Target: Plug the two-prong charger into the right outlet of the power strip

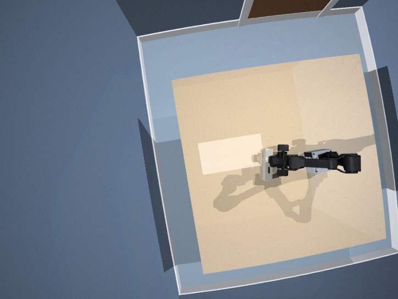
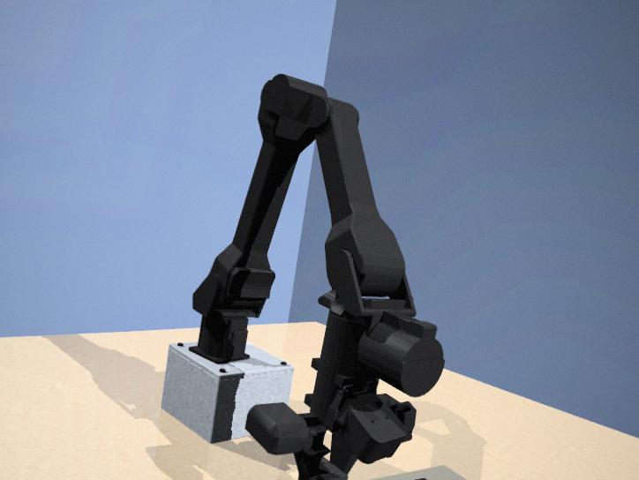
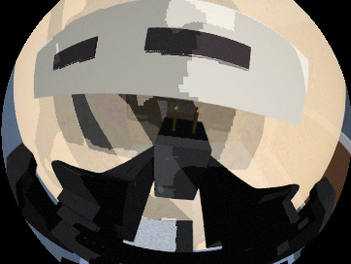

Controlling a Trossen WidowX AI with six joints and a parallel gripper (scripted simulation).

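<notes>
My gripper tip is now 2 cm short of the two-prong charger and 1 cm below it.
</notes>
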